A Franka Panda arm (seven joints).
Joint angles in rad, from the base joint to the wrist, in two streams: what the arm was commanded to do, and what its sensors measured. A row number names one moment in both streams.
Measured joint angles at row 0:
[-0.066 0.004 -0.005 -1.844 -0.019 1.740 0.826]
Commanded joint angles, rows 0 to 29:
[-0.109 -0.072 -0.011 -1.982 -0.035 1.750 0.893]
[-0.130 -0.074 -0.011 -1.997 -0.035 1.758 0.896]
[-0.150 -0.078 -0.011 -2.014 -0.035 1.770 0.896]
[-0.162 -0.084 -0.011 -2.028 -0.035 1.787 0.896]
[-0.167 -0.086 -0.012 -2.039 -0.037 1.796 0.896]
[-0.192 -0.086 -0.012 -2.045 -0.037 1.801 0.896]
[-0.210 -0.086 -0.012 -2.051 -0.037 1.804 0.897]
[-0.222 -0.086 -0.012 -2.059 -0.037 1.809 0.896]
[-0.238 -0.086 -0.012 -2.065 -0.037 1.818 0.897]
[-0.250 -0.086 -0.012 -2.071 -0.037 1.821 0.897]
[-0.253 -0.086 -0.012 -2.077 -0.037 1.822 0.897]
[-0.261 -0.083 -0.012 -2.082 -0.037 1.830 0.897]
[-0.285 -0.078 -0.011 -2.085 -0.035 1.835 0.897]
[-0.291 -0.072 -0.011 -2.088 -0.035 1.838 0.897]
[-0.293 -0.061 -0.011 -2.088 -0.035 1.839 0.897]
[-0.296 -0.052 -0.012 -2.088 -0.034 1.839 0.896]
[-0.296 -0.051 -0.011 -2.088 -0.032 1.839 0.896]
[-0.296 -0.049 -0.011 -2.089 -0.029 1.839 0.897]
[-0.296 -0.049 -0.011 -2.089 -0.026 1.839 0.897]
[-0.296 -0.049 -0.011 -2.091 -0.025 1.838 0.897]
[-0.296 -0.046 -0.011 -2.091 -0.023 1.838 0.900]
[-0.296 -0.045 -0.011 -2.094 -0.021 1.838 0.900]
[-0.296 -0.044 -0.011 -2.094 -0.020 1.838 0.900]
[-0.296 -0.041 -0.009 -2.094 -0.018 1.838 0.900]
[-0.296 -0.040 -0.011 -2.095 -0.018 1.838 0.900]
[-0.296 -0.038 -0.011 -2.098 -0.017 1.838 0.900]
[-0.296 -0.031 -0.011 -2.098 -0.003 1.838 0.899]
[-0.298 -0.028 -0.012 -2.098 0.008 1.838 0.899]
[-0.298 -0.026 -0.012 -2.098 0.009 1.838 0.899]
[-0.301 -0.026 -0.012 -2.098 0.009 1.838 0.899]
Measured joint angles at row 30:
[-0.291 -0.026 -0.020 -2.087 -0.007 1.822 0.881]
